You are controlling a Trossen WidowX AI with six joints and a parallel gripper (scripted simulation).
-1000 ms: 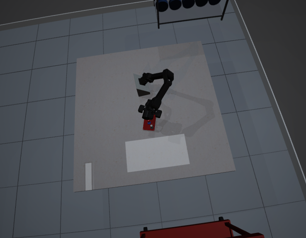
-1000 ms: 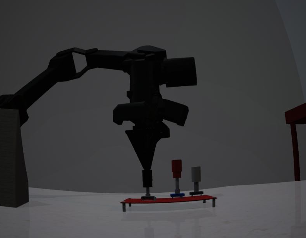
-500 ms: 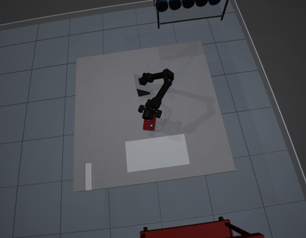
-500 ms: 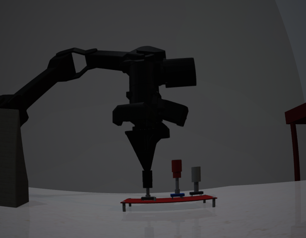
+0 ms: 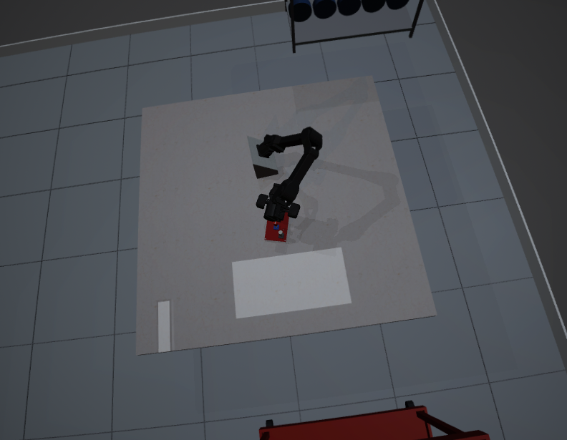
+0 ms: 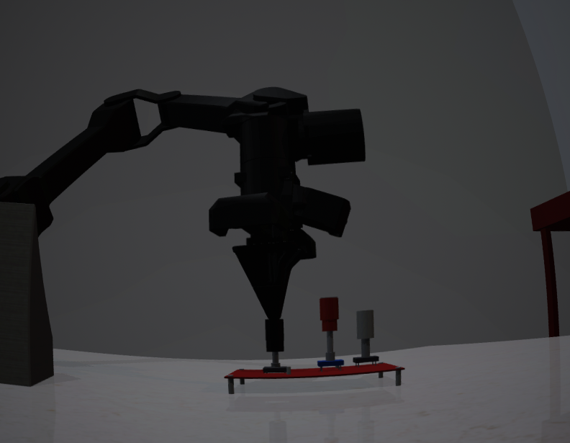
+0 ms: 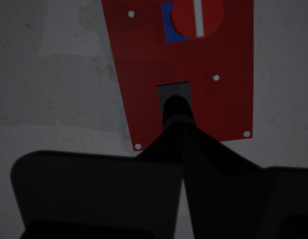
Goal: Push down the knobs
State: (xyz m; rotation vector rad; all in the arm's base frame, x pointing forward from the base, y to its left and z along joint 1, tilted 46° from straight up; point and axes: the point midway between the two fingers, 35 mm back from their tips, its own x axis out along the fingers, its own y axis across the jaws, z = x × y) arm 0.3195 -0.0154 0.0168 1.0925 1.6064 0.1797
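Right now my gripper tip is 50 mm short of the red knob, 30 mm to the left of it and 10 mm below it. Round my gripper tip: black knob (20 mm below).
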